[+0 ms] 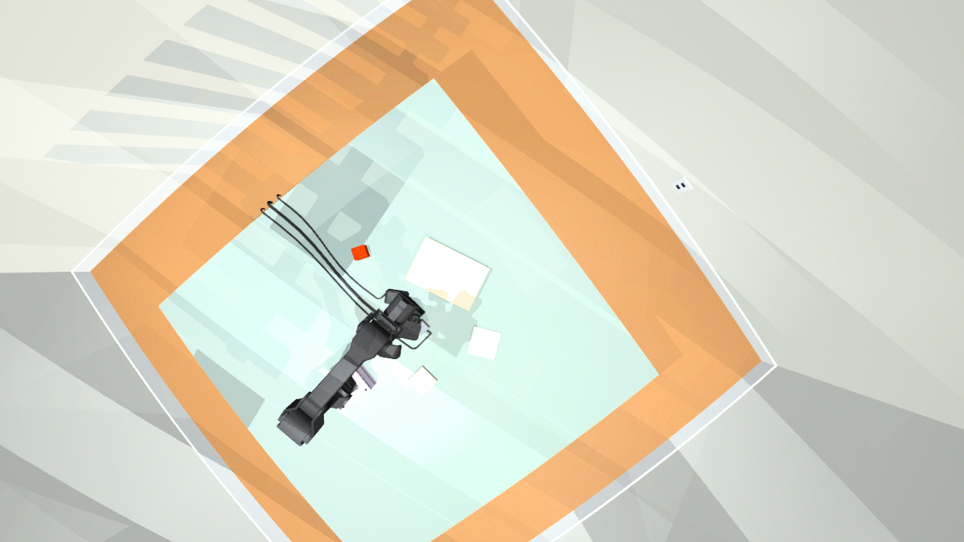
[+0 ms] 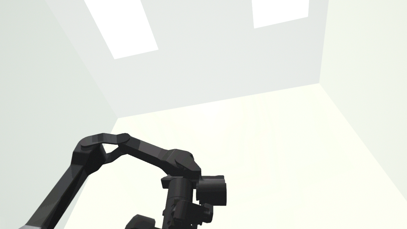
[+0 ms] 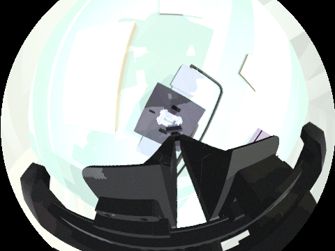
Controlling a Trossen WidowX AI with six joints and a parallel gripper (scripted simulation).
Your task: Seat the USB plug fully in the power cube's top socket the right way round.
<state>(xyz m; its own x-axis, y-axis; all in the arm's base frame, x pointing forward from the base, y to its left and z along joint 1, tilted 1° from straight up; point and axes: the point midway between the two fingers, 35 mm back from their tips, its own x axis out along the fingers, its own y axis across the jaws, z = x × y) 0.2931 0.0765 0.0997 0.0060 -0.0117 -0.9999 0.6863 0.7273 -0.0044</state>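
The USB plug is 2 cm below my gripper tip. The rest, counted from my gripper tip: cream slab (18 cm ahead, 12 cm below, 3 cm to the left); then orange-red block (26 cm to the left, 12 cm below, 2 cm behind); then pale socket (7 cm below).
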